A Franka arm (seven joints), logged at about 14 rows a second.
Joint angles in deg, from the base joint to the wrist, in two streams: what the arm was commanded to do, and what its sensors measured. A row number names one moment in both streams.
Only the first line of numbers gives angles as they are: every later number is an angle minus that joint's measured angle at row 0.
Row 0, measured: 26.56 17.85 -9.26 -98.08 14.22 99.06 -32.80
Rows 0 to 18, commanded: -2.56 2.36 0.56 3.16 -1.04 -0.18 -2.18; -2.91 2.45 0.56 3.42 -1.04 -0.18 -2.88; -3.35 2.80 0.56 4.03 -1.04 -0.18 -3.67; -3.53 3.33 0.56 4.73 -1.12 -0.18 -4.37; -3.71 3.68 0.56 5.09 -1.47 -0.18 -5.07; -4.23 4.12 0.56 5.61 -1.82 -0.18 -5.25; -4.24 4.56 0.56 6.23 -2.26 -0.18 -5.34; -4.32 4.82 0.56 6.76 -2.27 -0.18 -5.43; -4.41 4.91 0.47 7.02 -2.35 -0.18 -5.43; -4.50 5.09 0.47 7.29 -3.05 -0.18 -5.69; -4.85 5.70 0.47 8.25 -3.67 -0.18 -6.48; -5.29 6.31 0.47 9.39 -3.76 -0.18 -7.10; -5.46 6.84 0.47 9.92 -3.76 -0.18 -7.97; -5.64 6.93 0.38 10.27 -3.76 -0.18 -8.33; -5.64 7.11 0.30 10.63 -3.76 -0.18 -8.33; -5.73 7.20 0.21 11.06 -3.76 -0.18 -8.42; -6.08 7.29 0.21 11.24 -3.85 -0.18 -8.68; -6.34 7.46 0.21 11.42 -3.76 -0.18 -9.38; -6.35 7.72 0.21 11.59 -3.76 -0.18 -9.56
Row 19, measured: -5.73 6.22 -0.02 9.39 -3.21 0.02 -7.67
